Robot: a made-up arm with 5 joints.
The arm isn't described. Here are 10 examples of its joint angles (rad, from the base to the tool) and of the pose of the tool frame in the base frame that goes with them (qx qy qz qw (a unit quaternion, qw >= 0); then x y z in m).
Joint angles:
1: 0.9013 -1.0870 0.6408 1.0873 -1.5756
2: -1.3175 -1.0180 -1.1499 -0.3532 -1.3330
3: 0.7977 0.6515 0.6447 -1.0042 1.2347
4: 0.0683 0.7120 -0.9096 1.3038 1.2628
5: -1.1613 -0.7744 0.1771 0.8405 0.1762
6: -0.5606 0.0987 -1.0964 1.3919 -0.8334
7: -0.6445 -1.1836 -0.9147 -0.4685 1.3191
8: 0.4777 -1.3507 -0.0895 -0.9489 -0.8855
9: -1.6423 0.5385 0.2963 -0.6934 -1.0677
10: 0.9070 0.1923 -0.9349 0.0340 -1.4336
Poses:
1: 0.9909 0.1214 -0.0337 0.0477 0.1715 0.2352 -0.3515
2: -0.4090 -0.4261 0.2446 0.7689 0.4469 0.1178 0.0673
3: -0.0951 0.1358 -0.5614 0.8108 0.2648 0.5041 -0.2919
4: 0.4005 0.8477 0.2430 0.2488 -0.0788 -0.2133 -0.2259
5: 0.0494 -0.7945 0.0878 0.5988 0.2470 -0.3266 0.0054
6: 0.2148 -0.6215 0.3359 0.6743 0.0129 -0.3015 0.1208
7: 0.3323 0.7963 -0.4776 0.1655 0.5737 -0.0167 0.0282
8: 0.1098 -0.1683 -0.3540 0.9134 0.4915 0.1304 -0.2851
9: 0.0711 -0.6344 -0.6284 0.4445 0.1681 -0.4529 0.1480
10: 0.5578 -0.1947 -0.6604 0.4635 0.1012 -0.1135 -0.3211
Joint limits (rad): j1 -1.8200..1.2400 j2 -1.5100..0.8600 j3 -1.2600..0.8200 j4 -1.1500..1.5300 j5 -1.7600..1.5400
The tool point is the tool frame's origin. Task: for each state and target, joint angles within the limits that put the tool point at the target. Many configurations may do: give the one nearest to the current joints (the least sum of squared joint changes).
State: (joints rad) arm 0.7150 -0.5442 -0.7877 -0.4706 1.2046
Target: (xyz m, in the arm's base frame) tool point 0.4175 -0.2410 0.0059
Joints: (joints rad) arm 0.3132 -0.5191 -1.2600 -0.2850 1.1967
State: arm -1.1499 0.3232 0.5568 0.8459 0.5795
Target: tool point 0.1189 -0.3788 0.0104
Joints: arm -1.3104 0.1426 0.1848 1.0052 0.4362
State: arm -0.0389 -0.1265 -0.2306 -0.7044 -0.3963
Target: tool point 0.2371 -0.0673 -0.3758
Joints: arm 0.4220 -0.1262 -0.1926 -0.1395 -0.5056
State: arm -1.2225 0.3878 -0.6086 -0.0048 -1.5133
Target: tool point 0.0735 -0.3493 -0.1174
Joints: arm -0.4590 0.2729 -0.3803 0.2164 -1.2937
